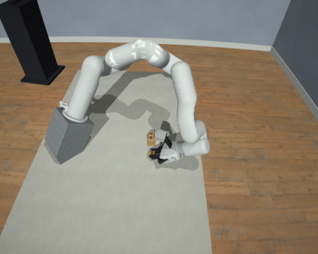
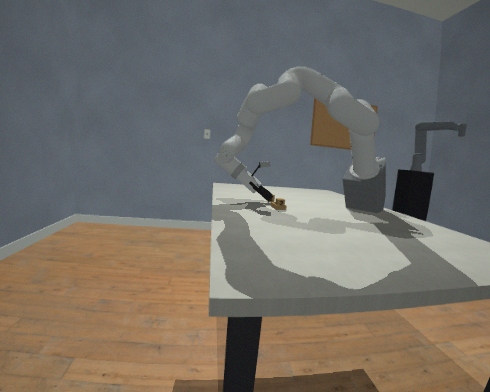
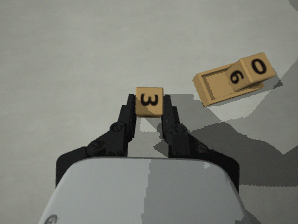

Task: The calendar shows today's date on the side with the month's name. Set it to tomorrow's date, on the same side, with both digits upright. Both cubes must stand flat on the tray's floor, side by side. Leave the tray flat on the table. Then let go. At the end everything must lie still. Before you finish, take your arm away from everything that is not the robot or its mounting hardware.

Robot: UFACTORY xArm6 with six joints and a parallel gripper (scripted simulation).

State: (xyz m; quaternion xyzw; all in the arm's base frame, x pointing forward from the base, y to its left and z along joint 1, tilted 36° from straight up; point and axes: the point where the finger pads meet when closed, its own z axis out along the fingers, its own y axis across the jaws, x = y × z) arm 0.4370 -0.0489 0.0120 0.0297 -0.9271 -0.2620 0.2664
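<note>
The wooden digit cube lies 2 cm behind my hand and 1 cm below it. Also, from my hand: wooden calendar tray (4 cm behind, 11 cm to the left, 2 cm below).
</note>
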